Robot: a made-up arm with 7 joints. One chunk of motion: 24 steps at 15 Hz.
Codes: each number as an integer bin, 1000 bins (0 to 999) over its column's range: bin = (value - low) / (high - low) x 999, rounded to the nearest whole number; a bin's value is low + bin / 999 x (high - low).
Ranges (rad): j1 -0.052..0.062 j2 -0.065..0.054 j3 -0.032..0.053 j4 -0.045..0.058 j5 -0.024..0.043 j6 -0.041..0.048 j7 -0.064..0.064
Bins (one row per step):
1: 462 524 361 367 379 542 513
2: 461 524 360 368 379 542 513
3: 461 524 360 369 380 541 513
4: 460 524 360 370 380 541 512
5: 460 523 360 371 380 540 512
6: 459 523 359 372 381 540 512
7: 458 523 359 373 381 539 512
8: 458 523 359 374 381 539 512
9: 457 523 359 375 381 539 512
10: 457 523 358 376 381 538 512
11: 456 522 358 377 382 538 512
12: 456 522 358 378 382 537 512
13: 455 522 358 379 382 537 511
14: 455 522 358 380 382 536 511
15: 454 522 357 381 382 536 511
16: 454 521 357 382 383 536 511
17: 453 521 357 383 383 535 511
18: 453 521 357 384 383 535 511
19: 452 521 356 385 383 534 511
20: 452 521 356 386 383 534 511
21: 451 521 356 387 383 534 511
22: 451 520 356 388 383 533 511
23: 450 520 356 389 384 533 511
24: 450 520 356 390 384 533 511
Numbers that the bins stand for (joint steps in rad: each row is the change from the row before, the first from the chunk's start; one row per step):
1: 0.00072 -0.00258 -0.00128 -0.00716 0.00142 0.00729 0.00173
2: 0.00061 -0.00258 -0.00137 -0.00706 0.00142 0.00729 0.00173
3: 0.00061 -0.00258 -0.00137 -0.00695 0.00149 0.00720 0.00173
4: 0.00049 -0.00258 -0.00137 -0.00685 0.00149 0.00720 0.00160
5: 0.00049 -0.00270 -0.00137 -0.00675 0.00149 0.00711 0.00160
6: 0.00038 -0.00270 -0.00145 -0.00665 0.00155 0.00711 0.00160
7: 0.00026 -0.00270 -0.00145 -0.00654 0.00155 0.00702 0.00160
8: 0.00026 -0.00270 -0.00145 -0.00644 0.00155 0.00702 0.00160
9: 0.00015 -0.00270 -0.00145 -0.00634 0.00155 0.00702 0.00160
10: 0.00015 -0.00270 -0.00154 -0.00623 0.00155 0.00693 0.00160
11: 0.00004 -0.00282 -0.00154 -0.00613 0.00162 0.00693 0.00160
12: 0.00004 -0.00282 -0.00154 -0.00603 0.00162 0.00684 0.00160
13: -0.00008 -0.00282 -0.00154 -0.00592 0.00162 0.00684 0.00147
14: -0.00008 -0.00282 -0.00154 -0.00582 0.00162 0.00675 0.00147
15: -0.00019 -0.00282 -0.00162 -0.00572 0.00162 0.00675 0.00147
16: -0.00019 -0.00294 -0.00162 -0.00561 0.00169 0.00675 0.00147
17: -0.00031 -0.00294 -0.00162 -0.00551 0.00169 0.00666 0.00147
18: -0.00031 -0.00294 -0.00162 -0.00541 0.00169 0.00666 0.00147
19: -0.00042 -0.00294 -0.00171 -0.00531 0.00169 0.00657 0.00147
20: -0.00042 -0.00294 -0.00171 -0.00520 0.00169 0.00657 0.00147
21: -0.00053 -0.00294 -0.00171 -0.00510 0.00169 0.00657 0.00147
22: -0.00053 -0.00306 -0.00171 -0.00500 0.00169 0.00648 0.00147
23: -0.00065 -0.00306 -0.00171 -0.00489 0.00175 0.00648 0.00147
24: -0.00065 -0.00306 -0.00171 -0.00479 0.00175 0.00648 0.00147

